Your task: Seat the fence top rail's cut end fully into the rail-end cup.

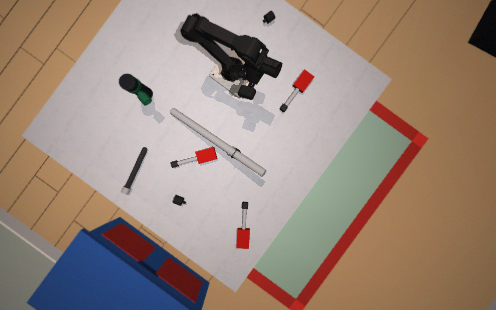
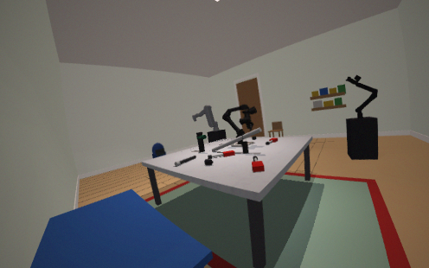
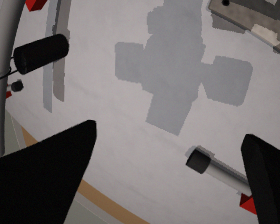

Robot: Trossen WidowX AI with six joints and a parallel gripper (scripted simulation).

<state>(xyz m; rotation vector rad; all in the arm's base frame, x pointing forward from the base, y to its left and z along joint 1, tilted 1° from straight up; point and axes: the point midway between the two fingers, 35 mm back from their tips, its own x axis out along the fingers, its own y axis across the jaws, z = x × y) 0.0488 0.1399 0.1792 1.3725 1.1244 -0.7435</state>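
Right now the green cup is 24 cm ahead of my gripper tip, 40 cm to the right of it and 1 cm below it. Round my gripper tip: loop cap (27 cm ahead, 6 cm to the left, 6 cm below).
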